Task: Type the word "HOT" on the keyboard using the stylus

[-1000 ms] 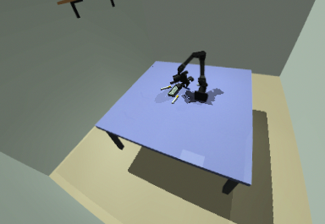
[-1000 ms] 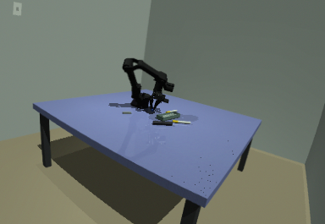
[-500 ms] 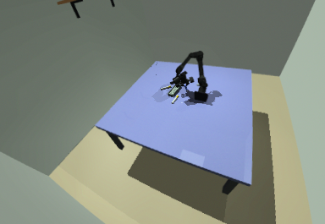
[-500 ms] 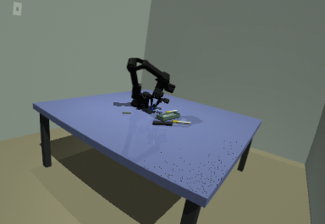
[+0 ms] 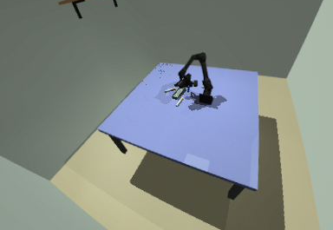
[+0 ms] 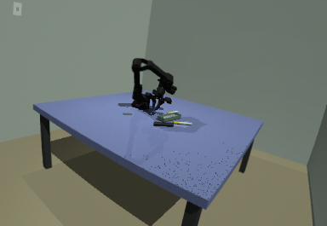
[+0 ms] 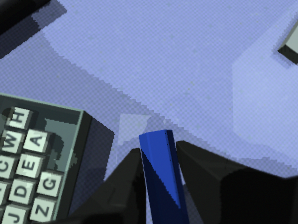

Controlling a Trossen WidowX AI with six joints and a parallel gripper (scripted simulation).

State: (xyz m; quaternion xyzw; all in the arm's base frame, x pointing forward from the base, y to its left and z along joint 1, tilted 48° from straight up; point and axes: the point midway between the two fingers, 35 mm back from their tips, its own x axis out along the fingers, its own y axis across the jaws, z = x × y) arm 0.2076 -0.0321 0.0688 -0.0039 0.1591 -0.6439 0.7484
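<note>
The stylus is 2 cm behind my gripper tip and 7 cm to the left of it.
</note>
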